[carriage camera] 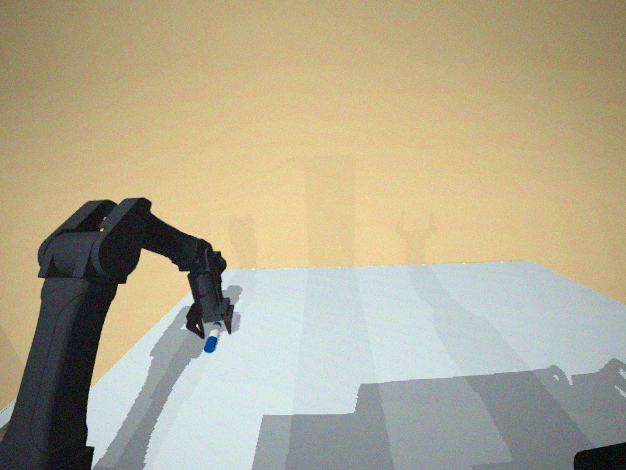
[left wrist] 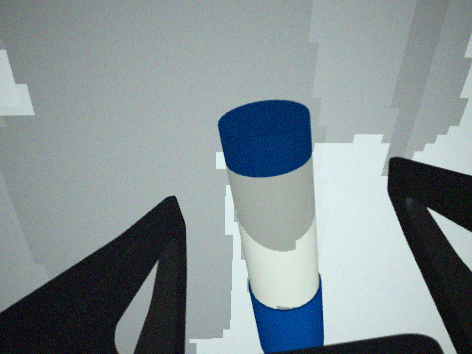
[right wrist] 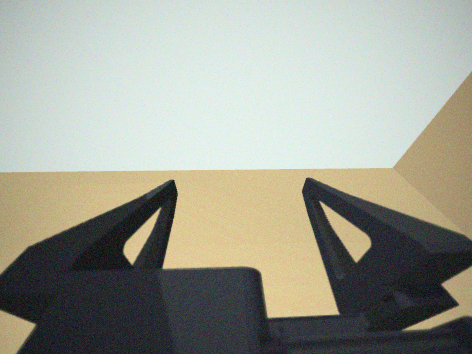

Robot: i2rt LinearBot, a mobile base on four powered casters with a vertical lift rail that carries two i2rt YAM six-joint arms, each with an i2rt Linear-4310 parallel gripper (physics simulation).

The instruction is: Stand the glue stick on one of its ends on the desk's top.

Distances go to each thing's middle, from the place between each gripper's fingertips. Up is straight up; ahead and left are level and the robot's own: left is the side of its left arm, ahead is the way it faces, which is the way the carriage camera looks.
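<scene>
My right gripper, measured from the glue stick [left wrist: 267,146], is 610 mm to the right of it, 380 mm short of it and 450 mm above it.
As for my left hand, it's 2 cm past the glue stick and 1 cm below it. Going by its middle, the glue stick is nearer to my left hand than to my right gripper.
</scene>
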